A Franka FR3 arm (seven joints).
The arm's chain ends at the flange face. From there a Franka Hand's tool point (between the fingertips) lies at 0.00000 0.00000 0.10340 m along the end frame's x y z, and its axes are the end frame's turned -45 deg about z.
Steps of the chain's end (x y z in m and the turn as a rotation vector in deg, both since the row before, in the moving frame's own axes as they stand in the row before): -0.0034 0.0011 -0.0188 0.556 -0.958 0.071; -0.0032 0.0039 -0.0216 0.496 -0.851 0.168; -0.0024 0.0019 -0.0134 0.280 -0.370 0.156; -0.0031 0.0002 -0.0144 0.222 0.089 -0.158; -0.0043 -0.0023 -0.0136 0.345 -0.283 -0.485; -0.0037 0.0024 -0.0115 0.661 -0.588 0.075
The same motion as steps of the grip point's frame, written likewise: -0.0037 -0.0036 -0.0188 1.071 -0.284 0.071; -0.0055 -0.0012 -0.0216 0.952 -0.251 0.168; -0.0032 -0.0012 -0.0134 0.460 -0.064 0.156; -0.0019 -0.0022 -0.0144 0.094 0.220 -0.158; -0.0013 -0.0055 -0.0136 0.444 0.044 -0.485; -0.0042 -0.0025 -0.0115 0.883 0.052 0.075
